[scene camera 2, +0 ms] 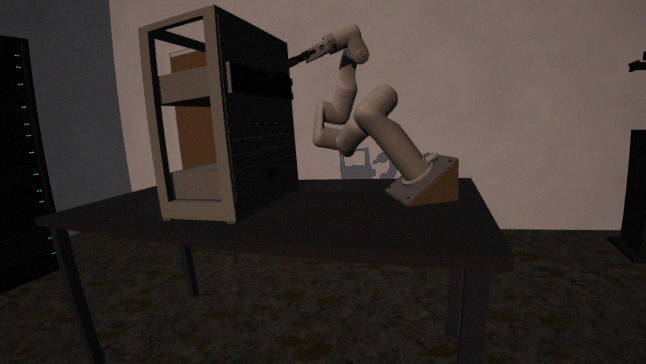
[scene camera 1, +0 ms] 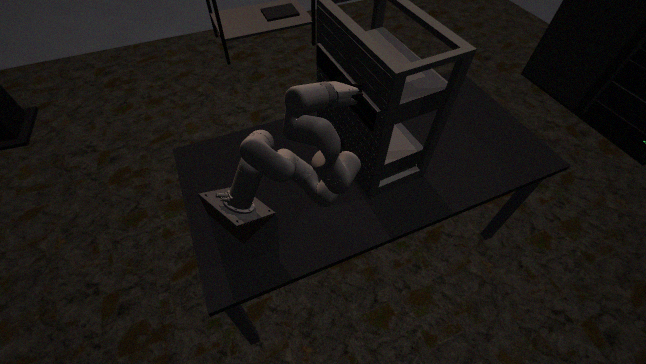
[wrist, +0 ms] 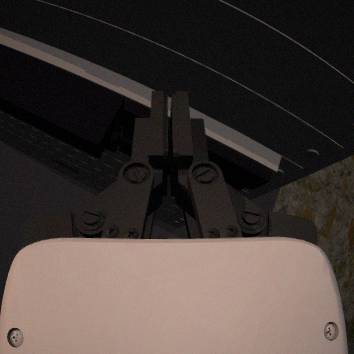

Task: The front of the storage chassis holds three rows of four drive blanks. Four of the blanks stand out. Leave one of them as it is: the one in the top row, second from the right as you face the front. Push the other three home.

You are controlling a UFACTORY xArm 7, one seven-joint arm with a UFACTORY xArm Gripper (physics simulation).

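Seen in the pictures: gripper, fingertip midpoint: (scene camera 2: 286,64) (scene camera 1: 360,88) (wrist: 168,113); arm's base at its link origin: (scene camera 2: 418,173) (scene camera 1: 238,204).
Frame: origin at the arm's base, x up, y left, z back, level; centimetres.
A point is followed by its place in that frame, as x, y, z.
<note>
The storage chassis (scene camera 1: 371,111) {37.6, -4.3, -49.3} (scene camera 2: 257,80) {34.6, 22.5, -46.3} (wrist: 240,145) {38.5, -3.0, -50.5} is a dark band across the upper part of the rack's front, with a pale top edge in the wrist view. My gripper (scene camera 1: 359,92) {42.6, 1.7, -47.3} (scene camera 2: 291,64) {42.6, 1.7, -47.3} (wrist: 168,113) {42.6, 1.7, -47.3} is shut and empty. Its tips are at the chassis's top edge in the wrist view; whether they touch it I cannot tell. In the wrist view a dark block (wrist: 60,95) {38.3, 8.6, -46.6} stands out from the chassis front, left of the fingers. The single blanks and their rows are too dark to tell apart, and the fingers hide part of the front.
The open-framed rack (scene camera 1: 435,62) {53.7, -7.0, -65.9} (scene camera 2: 225,150) {13.7, 41.1, -46.0} stands on the dark table (scene camera 1: 330,235) {-7.8, -20.1, -31.3} (scene camera 2: 350,230) {-7.7, 38.3, -11.4}. Dark panels (wrist: 210,45) {44.6, 1.8, -50.7} lie above the chassis. The arm's base (scene camera 1: 240,212) {2.7, -5.7, -0.3} (scene camera 2: 432,185) {-1.9, 10.0, 5.6} is on the same table. A tall cabinet with green lights (scene camera 2: 22,150) stands beyond.
</note>
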